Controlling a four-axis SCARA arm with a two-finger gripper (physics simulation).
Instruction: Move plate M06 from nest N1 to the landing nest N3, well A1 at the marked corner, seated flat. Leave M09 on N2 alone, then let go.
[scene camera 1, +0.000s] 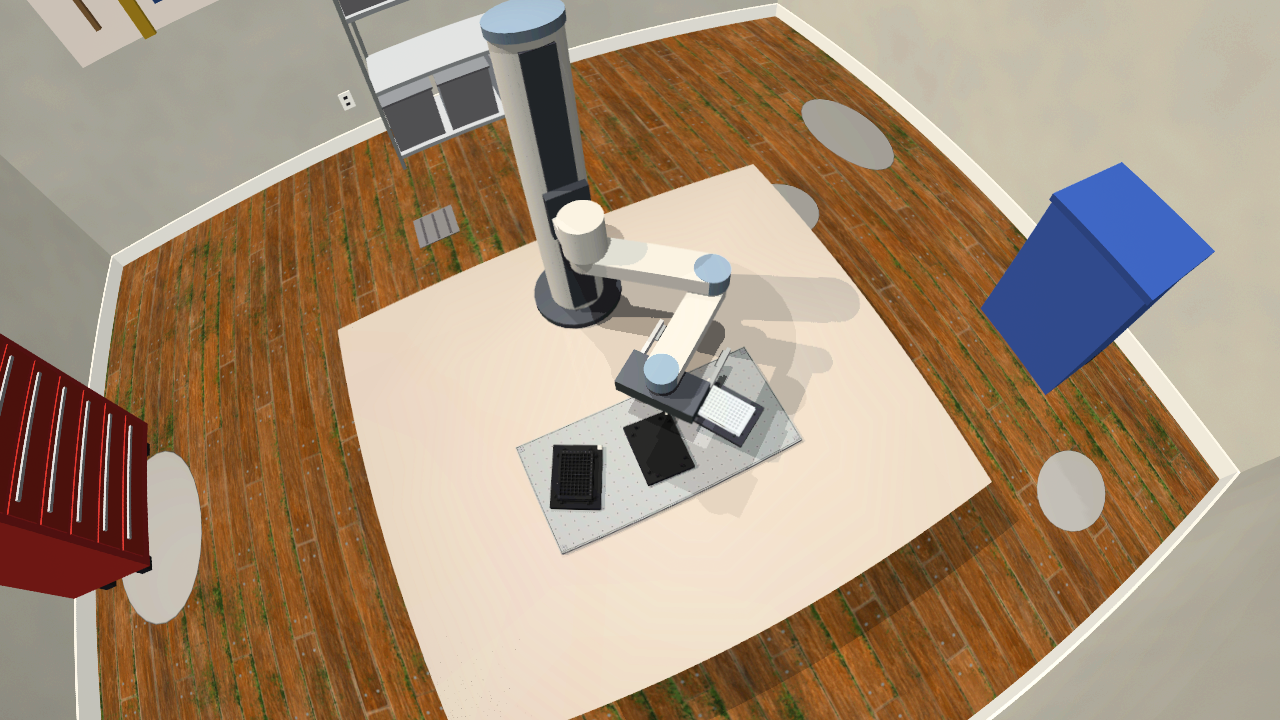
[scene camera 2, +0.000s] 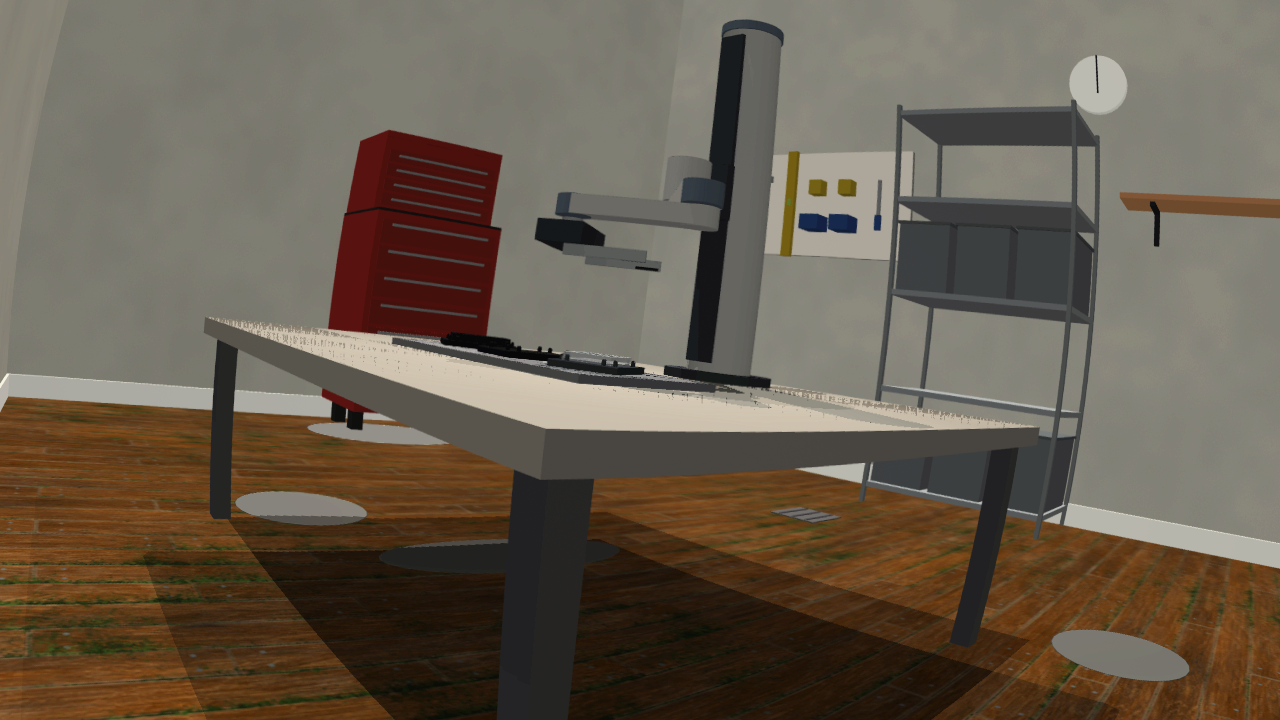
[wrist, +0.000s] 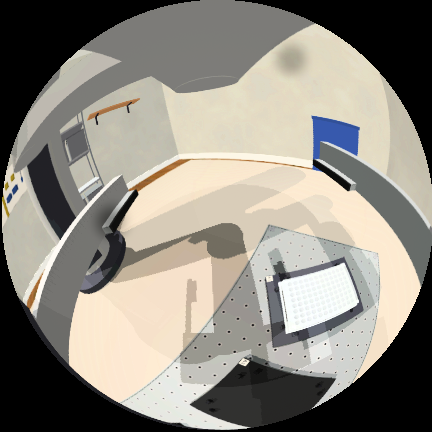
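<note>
A white well plate (scene camera 1: 727, 411) (wrist: 320, 297) sits on a dark nest (scene camera 1: 750, 428) (wrist: 275, 320) at the right end of the board. A black well plate (scene camera 1: 575, 474) sits on the left-end nest. The middle nest (scene camera 1: 657, 450) (wrist: 265, 395) is black and bare, with small corner posts and one pale corner tag. Plate and nest names are too small to read. My gripper (scene camera 1: 691, 343) (scene camera 2: 651, 260) (wrist: 224, 159) is open and empty, high above the table, its fingers pointing towards the column side. It is behind the middle and right nests in scene camera 1.
The perforated board (scene camera 1: 617, 497) (wrist: 230, 345) carries the nests on the pale table (scene camera 1: 483, 573) (scene camera 2: 501, 407). The arm's column (scene camera 1: 541, 161) (scene camera 2: 747, 197) stands behind the board. A red cabinet (scene camera 1: 80, 465) (scene camera 2: 416, 241), a blue box (scene camera 1: 1083, 268) and a shelf rack (scene camera 2: 993, 204) stand beyond the table.
</note>
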